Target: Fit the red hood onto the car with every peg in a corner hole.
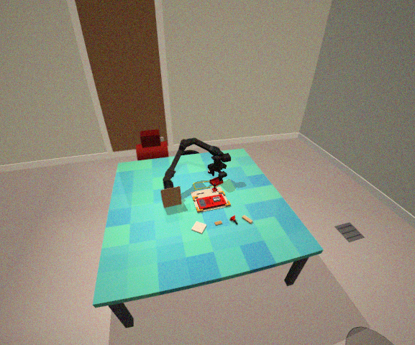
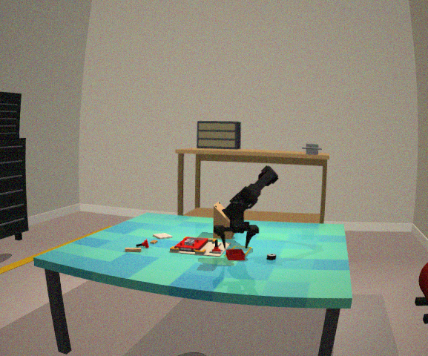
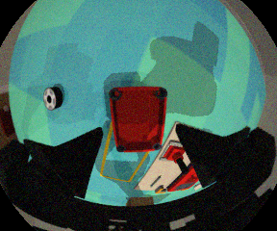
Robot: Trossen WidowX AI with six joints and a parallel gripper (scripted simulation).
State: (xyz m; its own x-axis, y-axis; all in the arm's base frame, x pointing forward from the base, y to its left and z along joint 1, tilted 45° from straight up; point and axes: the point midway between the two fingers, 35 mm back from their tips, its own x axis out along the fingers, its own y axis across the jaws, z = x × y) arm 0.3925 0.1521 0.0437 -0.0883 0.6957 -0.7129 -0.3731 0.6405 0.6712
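Now: gripper tip 3 cm above the red hood. Round my gripper tip: white tile 24 cm behind, 43 cm to the right, 4 cm below; grey engine block 7 cm behind, 22 cm to the right, 2 cm below; black wheel 2 cm behind, 16 cm to the left, 3 cm below.
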